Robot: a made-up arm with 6 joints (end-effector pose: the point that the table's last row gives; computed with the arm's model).
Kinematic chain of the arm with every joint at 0, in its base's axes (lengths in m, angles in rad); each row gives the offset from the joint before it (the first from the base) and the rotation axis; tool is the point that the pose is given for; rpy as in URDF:
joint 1: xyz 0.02 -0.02 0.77 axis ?
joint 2: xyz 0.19 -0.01 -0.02 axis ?
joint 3: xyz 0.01 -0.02 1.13 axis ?
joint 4: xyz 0 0.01 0.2 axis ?
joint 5: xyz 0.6 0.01 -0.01 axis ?
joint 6: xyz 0.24 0 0 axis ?
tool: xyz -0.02 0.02 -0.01 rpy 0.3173 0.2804 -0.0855
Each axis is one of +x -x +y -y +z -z.
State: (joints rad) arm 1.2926 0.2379 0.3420 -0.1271 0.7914 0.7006
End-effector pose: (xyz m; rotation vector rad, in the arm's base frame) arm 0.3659 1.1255 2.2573 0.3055 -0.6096 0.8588
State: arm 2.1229 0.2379 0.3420 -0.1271 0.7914 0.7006
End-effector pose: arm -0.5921 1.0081 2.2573 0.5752 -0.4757 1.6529
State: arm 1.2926 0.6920 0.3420 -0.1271 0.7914 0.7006
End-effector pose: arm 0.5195 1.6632 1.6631 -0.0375 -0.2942 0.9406
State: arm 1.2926 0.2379 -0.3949 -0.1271 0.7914 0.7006
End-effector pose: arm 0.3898 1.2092 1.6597 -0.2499 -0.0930 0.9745
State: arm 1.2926 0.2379 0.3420 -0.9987 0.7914 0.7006
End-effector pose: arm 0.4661 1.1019 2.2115 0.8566 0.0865 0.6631
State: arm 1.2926 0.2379 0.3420 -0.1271 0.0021 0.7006
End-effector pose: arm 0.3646 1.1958 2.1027 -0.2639 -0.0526 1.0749
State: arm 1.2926 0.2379 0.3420 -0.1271 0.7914 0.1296
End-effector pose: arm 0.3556 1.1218 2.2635 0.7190 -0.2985 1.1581
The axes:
joint 1: +z
joint 2: +y
joint 3: -y
joint 4: -x
joint 5: -y
joint 6: -x

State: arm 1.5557 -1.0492 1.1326 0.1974 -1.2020 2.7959
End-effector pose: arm 0.0763 -1.1905 1.8845 -1.0870 -1.3819 -0.5446
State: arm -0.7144 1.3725 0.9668 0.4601 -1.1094 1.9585
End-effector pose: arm 1.4016 -1.3782 0.7033 -1.3425 1.8384 0.4969
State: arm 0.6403 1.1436 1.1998 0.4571 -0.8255 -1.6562
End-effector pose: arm 1.6539 1.1061 1.3025 1.2467 1.0052 -0.2789
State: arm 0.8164 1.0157 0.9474 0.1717 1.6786 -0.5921
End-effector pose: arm 1.1875 1.2913 1.6968 1.0514 -0.8639 1.4634
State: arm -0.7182 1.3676 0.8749 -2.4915 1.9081 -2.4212
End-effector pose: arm 1.2623 -1.2872 0.7714 -0.0929 2.8429 -0.4302
